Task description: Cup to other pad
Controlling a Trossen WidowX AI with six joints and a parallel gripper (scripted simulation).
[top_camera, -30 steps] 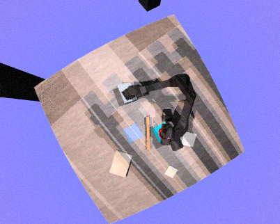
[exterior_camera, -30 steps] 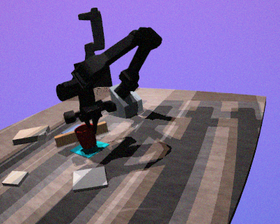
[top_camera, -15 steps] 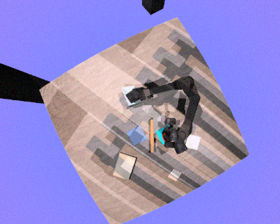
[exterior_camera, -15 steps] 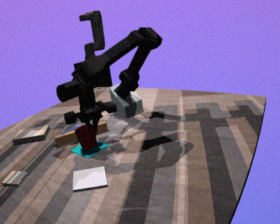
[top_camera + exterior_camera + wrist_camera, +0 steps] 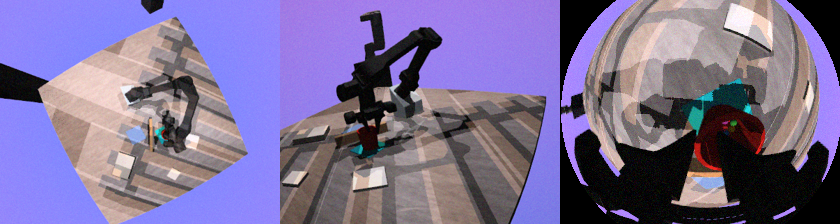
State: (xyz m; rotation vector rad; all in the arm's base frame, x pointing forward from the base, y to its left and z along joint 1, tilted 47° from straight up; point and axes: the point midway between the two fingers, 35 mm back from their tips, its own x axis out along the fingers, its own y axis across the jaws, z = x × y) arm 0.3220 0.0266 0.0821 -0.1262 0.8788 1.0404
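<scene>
My gripper tip is 20 mm to the left of the dark red cup, 20 mm short of it and 10 mm above it. Round my gripper tip: light blue pad 190 mm to the right, 90 mm behind, 60 mm below; wooden bar 110 mm to the right, 40 mm below, 30 mm behind; teal pad 60 mm below, 20 mm to the right, 20 mm ahead.
</scene>
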